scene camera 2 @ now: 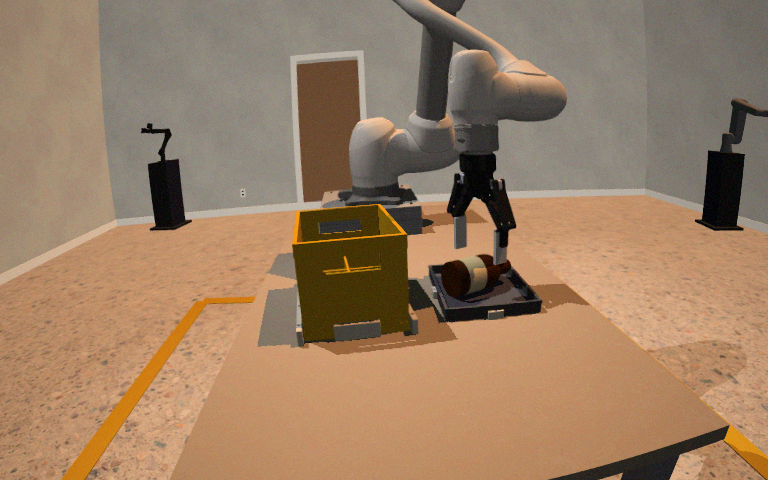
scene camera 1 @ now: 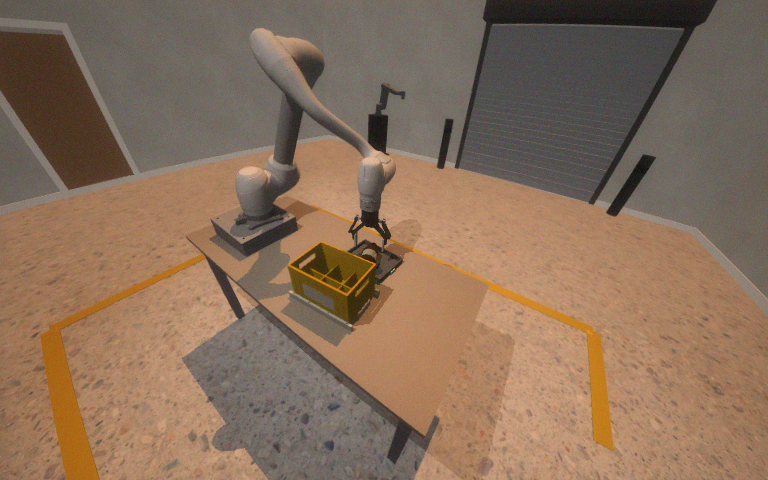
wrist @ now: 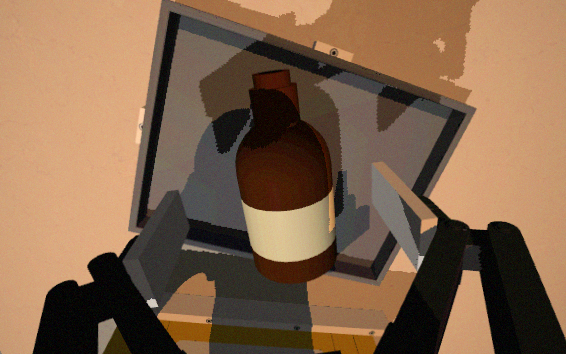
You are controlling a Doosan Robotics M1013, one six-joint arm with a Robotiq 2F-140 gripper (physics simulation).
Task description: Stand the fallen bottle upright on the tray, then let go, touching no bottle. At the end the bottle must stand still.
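Places are measured from the arm's base along level axes (x back, y right, z up), in centimetres.
Where they show: gripper, fingertip midpoint: [scene camera 2: 479, 255] [scene camera 1: 369, 247] [wrist: 277, 196]; arm's base, origin of the base link: [scene camera 2: 376, 198] [scene camera 1: 260, 217].
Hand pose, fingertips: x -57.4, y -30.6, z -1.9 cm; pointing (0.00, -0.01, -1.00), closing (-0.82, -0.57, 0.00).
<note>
Each offset is from my fingertips to the top centre of the thing. Level surfaces: height alone.
The brown bottle @(dx -0.6, dy -0.4, dz +0.1 cm) [scene camera 1: 370, 252] [scene camera 2: 476, 273] [wrist: 291, 231] with a cream label lies on its side on the dark tray @(dx -1.6, dy -0.3, dz -5.2 cm) [scene camera 1: 389, 261] [scene camera 2: 467, 313] [wrist: 150, 114]. Its base is on the crate's side and its neck points away from the crate. In the wrist view the base covers part of the tray's rim. My gripper [scene camera 1: 369, 247] [scene camera 2: 479, 254] [wrist: 277, 196] points down, open and empty, low above the bottle. In the wrist view one finger is on each side of the bottle. In scene camera 2 one fingertip overlaps the neck; whether it touches cannot be told.
A yellow crate @(dx -8.8, dy +26.3, dz +9.7 cm) [scene camera 1: 320, 291] [scene camera 2: 351, 300] with compartments stands close beside the tray, with low metal strips at its foot. Its edge shows at the bottom of the wrist view. The arm's base block [scene camera 1: 244, 237] stands at the far end of the table @(dz -7.8 cm) [scene camera 1: 421, 333] [scene camera 2: 407, 407].
</note>
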